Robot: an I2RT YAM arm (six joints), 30 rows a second.
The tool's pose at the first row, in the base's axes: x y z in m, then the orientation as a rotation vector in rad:
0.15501, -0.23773, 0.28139, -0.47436, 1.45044, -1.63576
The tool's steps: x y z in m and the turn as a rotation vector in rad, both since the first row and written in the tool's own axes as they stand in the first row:
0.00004, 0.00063, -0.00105, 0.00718, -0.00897, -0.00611
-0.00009, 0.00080, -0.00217, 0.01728, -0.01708, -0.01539
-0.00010, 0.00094, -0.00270, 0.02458, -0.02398, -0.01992
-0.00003, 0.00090, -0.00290, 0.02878, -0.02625, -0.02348
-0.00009, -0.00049, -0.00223, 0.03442, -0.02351, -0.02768
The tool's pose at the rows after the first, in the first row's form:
0.15441, -0.23709, 0.28053, -0.48194, 1.43738, -1.64117
0.15369, -0.23631, 0.28013, -0.48971, 1.42224, -1.65129
0.15334, -0.23597, 0.27987, -0.49436, 1.41057, -1.65637
0.15314, -0.23591, 0.27984, -0.49652, 1.40506, -1.66081
0.15319, -0.23635, 0.28132, -0.49461, 1.40193, -1.66899

